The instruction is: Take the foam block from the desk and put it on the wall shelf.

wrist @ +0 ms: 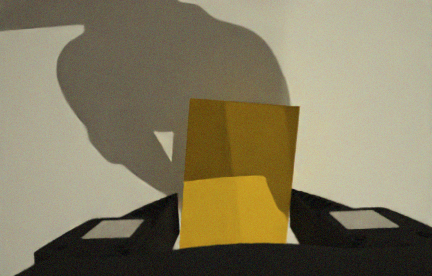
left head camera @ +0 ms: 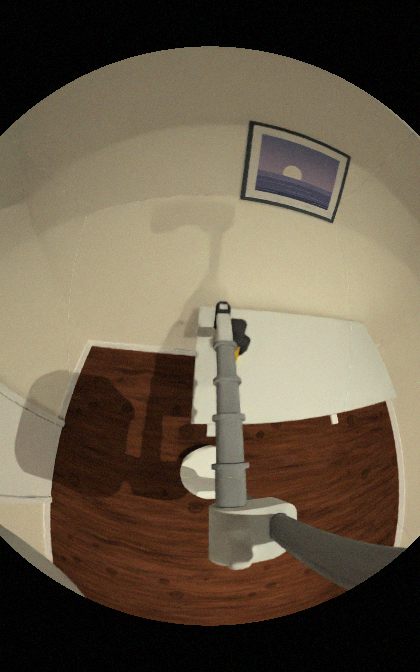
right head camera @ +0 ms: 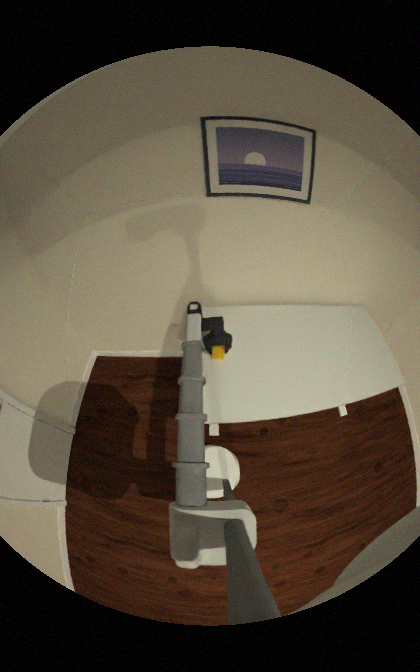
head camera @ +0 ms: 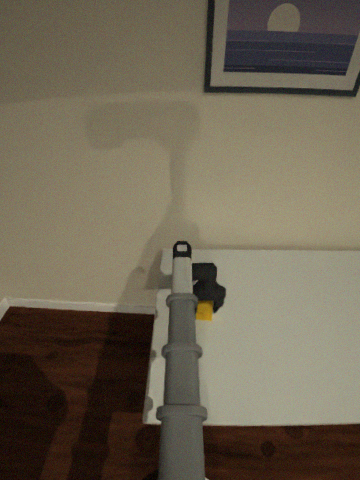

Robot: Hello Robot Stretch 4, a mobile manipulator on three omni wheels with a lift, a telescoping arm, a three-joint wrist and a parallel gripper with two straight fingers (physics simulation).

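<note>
The yellow foam block (head camera: 205,311) (left head camera: 236,354) (right head camera: 218,352) (wrist: 238,176) lies on the white desk (head camera: 279,343) (left head camera: 310,370) (right head camera: 300,360) (wrist: 351,105) near its back left corner. My gripper (head camera: 209,297) (left head camera: 240,341) (right head camera: 218,343) (wrist: 235,225) is open and points down over the block. In the wrist view the block sits between the two black fingers, with a small gap showing on each side. It rests on the desk. The wall shelf is not in view.
My telescoping arm (head camera: 182,364) reaches out over the desk's left edge. The cream wall stands right behind the desk and bears a framed sunset picture (head camera: 283,43) (left head camera: 295,172) (right head camera: 257,160). Dark wooden floor (head camera: 64,386) lies left of and in front of the desk.
</note>
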